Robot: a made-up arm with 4 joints. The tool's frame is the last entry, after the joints.
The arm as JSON. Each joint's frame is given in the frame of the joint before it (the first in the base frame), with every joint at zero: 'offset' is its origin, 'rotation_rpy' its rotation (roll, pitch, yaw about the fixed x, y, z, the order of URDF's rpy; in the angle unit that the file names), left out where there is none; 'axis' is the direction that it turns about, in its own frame. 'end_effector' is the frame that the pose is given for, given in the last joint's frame.
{
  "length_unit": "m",
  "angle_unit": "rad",
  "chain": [
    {
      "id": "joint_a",
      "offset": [
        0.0,
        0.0,
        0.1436
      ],
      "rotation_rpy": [
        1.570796,
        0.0,
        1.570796
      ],
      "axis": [
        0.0,
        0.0,
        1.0
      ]
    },
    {
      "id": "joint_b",
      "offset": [
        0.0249,
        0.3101,
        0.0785
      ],
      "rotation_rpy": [
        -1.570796,
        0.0,
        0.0
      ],
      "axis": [
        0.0,
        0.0,
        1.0
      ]
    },
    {
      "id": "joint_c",
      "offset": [
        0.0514,
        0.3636,
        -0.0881
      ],
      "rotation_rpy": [
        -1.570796,
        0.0,
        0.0
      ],
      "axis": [
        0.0,
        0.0,
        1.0
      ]
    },
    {
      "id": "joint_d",
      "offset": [
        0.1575,
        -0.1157,
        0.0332
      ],
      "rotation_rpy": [
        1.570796,
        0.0,
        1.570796
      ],
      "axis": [
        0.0,
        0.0,
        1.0
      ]
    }
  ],
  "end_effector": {
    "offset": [
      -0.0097,
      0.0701,
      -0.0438
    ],
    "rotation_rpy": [
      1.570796,
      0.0,
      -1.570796
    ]
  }
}
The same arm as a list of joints. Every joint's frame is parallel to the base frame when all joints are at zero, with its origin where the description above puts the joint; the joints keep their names.
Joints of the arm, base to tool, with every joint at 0 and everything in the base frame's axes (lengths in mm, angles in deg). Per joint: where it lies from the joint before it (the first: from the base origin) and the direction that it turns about. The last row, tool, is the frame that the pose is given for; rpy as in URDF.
joint_a: offset 0 0 143.6 axis 1 0 0
joint_b: offset 78.5 24.9 310.1 axis 0 0 1
joint_c: offset -363.6 51.4 -88.1 axis -1 0 0
joint_d: offset -33.2 157.5 115.7 axis 0 1 0
tool: offset -70.1 -43.8 9.7 rpy 0 0 0

